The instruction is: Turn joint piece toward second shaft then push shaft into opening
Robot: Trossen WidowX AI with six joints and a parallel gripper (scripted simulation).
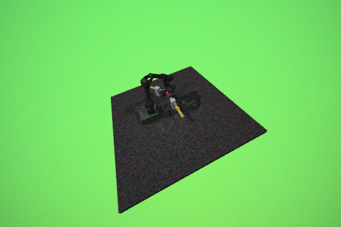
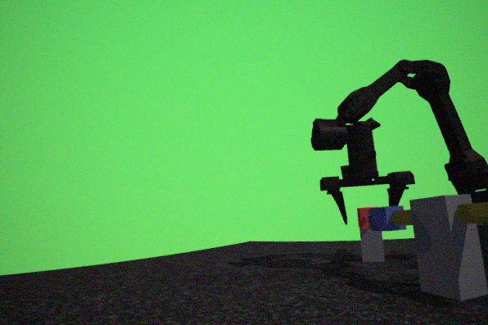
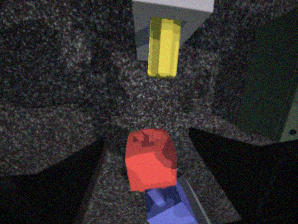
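My gripper tip is now 20 mm to the right of the red joint piece and 10 mm below it.
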